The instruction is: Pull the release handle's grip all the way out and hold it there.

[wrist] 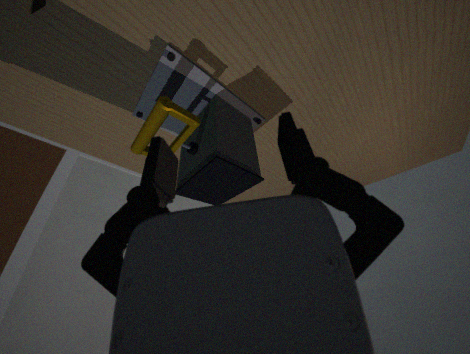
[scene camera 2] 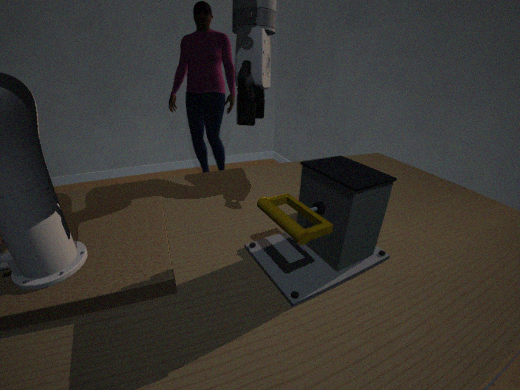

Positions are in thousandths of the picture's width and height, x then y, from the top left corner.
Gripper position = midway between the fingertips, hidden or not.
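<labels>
My gripper is visible in the wrist view (476,391) and likewise in scene camera 2 (484,312).
</labels>
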